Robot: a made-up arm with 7 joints.
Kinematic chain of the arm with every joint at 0, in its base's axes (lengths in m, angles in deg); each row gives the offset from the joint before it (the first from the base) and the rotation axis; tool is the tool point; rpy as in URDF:
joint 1: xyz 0 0 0.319 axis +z
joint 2: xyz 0 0 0 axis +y
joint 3: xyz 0 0 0.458 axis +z
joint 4: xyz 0.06 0 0 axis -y
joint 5: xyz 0.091 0 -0.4 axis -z
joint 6: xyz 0 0 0 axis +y
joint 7: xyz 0.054 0 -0.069 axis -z
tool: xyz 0 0 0 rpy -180 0 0
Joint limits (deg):
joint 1: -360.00..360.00
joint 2: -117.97..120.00
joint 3: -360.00..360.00
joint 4: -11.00..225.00
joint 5: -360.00..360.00
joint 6: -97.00..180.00
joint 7: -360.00..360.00
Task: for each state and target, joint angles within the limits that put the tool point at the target. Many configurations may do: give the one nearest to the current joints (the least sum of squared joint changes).
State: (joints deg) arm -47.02 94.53 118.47 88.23 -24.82 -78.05 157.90
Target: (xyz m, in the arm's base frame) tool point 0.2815 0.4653 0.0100
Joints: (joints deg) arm 3.67 120.00 72.70 60.47 -18.60 -75.80 157.90
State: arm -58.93 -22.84 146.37 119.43 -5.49 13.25 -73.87
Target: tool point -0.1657 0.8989 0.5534
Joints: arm -70.14 -59.82 148.56 137.68 -5.34 15.58 -73.87
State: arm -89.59 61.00 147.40 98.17 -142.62 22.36 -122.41
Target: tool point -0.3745 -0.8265 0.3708
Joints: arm -125.07 110.06 152.80 128.61 -141.73 24.96 -122.41
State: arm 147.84 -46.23 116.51 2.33 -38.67 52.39 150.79
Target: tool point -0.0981 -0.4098 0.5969
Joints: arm 163.35 -52.27 66.13 48.14 -42.22 55.51 150.79
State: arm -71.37 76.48 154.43 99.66 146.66 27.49 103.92
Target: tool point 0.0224 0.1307 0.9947
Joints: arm -64.49 43.60 173.01 76.07 147.61 26.17 103.92
